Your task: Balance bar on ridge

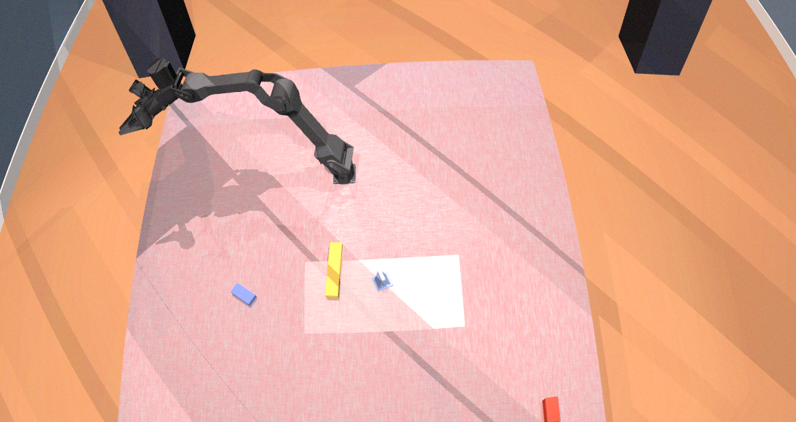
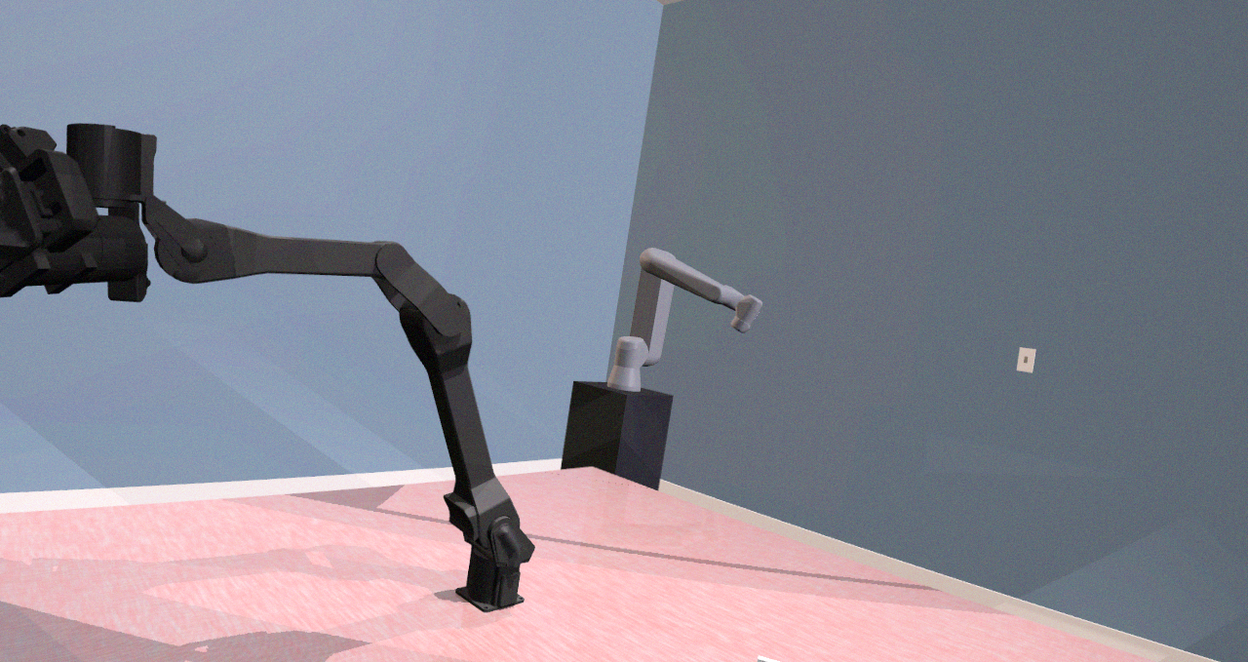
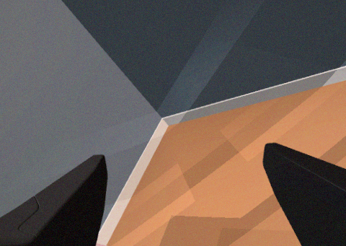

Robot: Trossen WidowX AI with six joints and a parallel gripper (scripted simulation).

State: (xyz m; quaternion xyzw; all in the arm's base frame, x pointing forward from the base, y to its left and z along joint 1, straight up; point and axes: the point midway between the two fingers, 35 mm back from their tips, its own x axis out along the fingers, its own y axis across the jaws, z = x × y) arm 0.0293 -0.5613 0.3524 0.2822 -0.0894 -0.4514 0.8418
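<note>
The yellow bar is 56 cm to the left of my gripper tip, 34 cm below it and 26 cm ahead of it. Round my gripper tip: ridge: 69 cm to the left, 30 cm below, 29 cm ahead; red block: 109 cm to the left, 69 cm ahead, 33 cm below; light blue block: 34 cm below, 32 cm ahead, 31 cm to the left.
</note>
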